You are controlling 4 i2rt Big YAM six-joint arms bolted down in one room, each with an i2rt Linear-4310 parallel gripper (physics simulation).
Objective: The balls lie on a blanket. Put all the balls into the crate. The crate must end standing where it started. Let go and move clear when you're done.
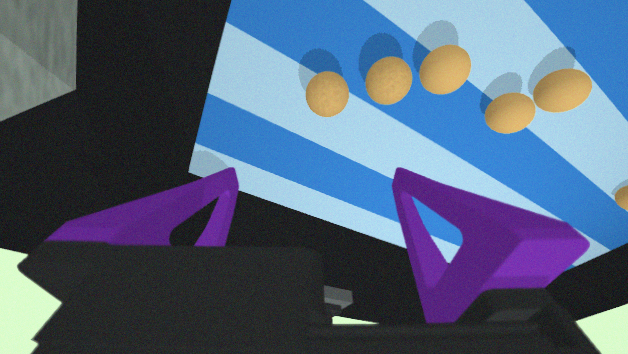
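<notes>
My arm4 gripper [315, 170] is open, its purple fingers wide apart with no ball between them. Beyond the fingertips is the blue and light-blue striped blanket [270, 110]. Several orange-yellow balls lie on it: one ball [327, 94], a second ball [389, 80] and a third ball [445, 69] are in a row ahead. Farther right, a ball [510, 113] lies close to another ball [562, 90]. One more ball [622, 198] is cut off at the right edge. Part of the grey crate [37, 55] shows at the top left; its inside is hidden. Arm1, arm2 and arm3 do not show.
The black table top [135, 100] shows between the crate and the blanket, and along the blanket's near edge. Pale green floor [25, 295] shows at the lower left, past the table edge. A rounded shadow falls on the blanket's corner near the left finger.
</notes>
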